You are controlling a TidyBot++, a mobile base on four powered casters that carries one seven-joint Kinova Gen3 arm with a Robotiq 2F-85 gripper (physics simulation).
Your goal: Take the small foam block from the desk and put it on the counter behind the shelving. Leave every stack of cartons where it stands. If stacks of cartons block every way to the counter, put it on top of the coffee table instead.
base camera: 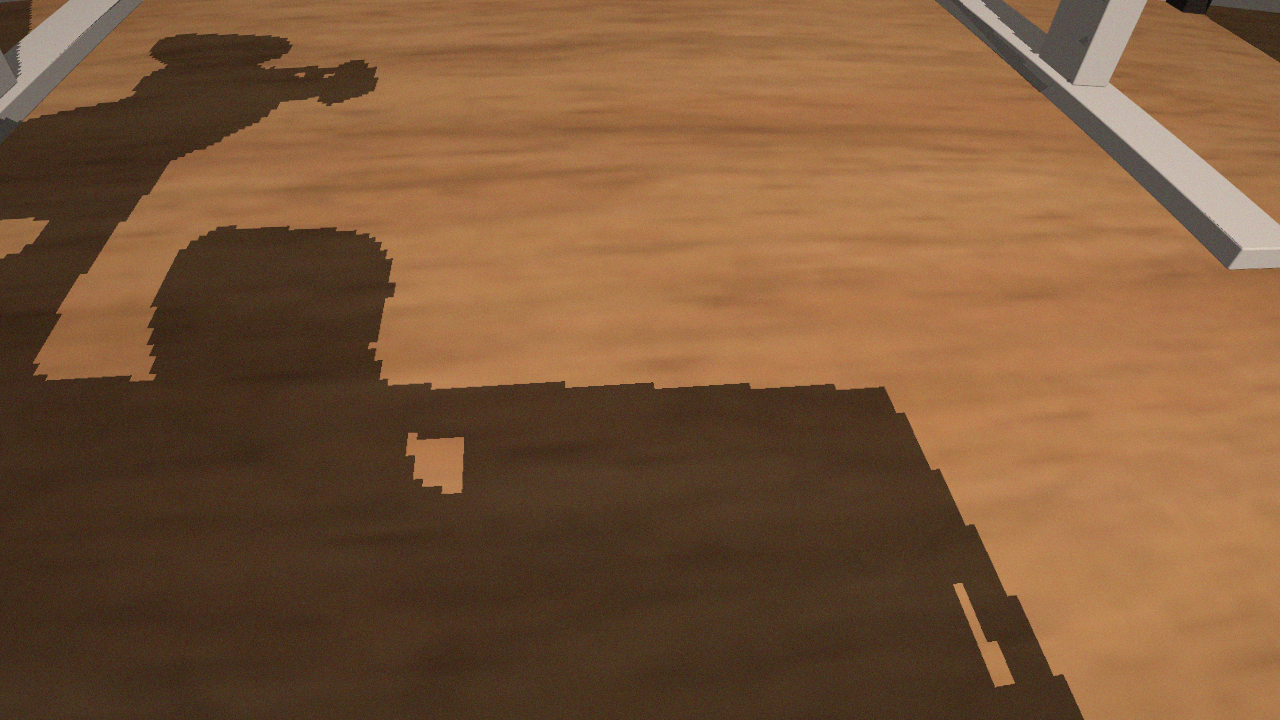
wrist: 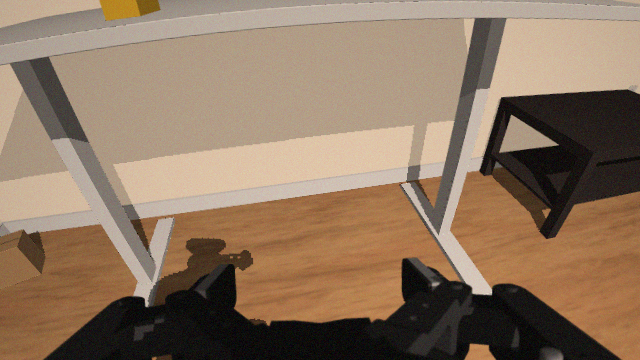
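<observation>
The desk spans the top of the wrist view, with a pale edge and two grey-white legs; its feet also show in the base camera view. A yellow block, which looks like the small foam block, sits on the desk at the top left and is cut off by the view's edge. My gripper is open and empty, in front of the desk, with the block up and to the left of it. A low black table, perhaps the coffee table, stands right of the desk. The counter and the shelving do not show.
A brown carton stands on the floor at the left edge of the wrist view. A wall with a white baseboard runs behind the desk. Desk feet lie to the left and right ahead in the base camera view, with wooden floor between them.
</observation>
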